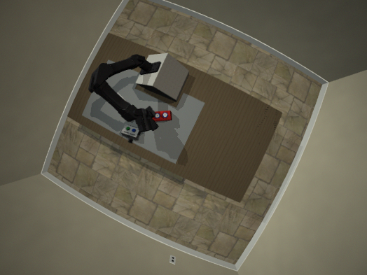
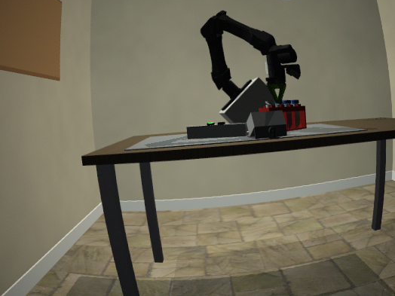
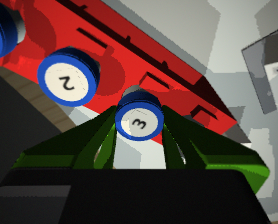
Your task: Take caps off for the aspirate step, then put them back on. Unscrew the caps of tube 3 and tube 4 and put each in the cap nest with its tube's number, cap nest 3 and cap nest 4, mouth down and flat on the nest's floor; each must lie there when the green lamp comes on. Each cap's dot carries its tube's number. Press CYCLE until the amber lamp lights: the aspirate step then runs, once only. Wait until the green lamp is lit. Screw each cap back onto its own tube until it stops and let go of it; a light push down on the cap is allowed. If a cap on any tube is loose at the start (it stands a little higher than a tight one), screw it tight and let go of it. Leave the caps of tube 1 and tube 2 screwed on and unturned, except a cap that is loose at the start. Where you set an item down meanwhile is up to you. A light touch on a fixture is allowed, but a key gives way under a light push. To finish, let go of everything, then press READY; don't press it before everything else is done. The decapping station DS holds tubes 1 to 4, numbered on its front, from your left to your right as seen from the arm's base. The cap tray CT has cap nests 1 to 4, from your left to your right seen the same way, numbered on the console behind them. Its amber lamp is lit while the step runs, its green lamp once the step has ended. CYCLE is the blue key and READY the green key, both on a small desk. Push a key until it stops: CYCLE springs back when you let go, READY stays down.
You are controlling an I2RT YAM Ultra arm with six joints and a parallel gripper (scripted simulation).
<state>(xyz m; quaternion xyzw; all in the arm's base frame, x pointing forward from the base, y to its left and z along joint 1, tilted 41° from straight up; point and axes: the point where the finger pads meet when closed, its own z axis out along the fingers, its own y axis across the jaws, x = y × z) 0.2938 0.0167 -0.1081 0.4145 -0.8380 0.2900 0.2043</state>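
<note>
Now: the cap 3 right at my hand. From my hand the other things lie so: blue key: 130 mm ahead, 100 mm to the right, 50 mm below; cap 1: 40 mm behind, 100 mm to the left; cap 2: 20 mm behind, 50 mm to the left.
</note>
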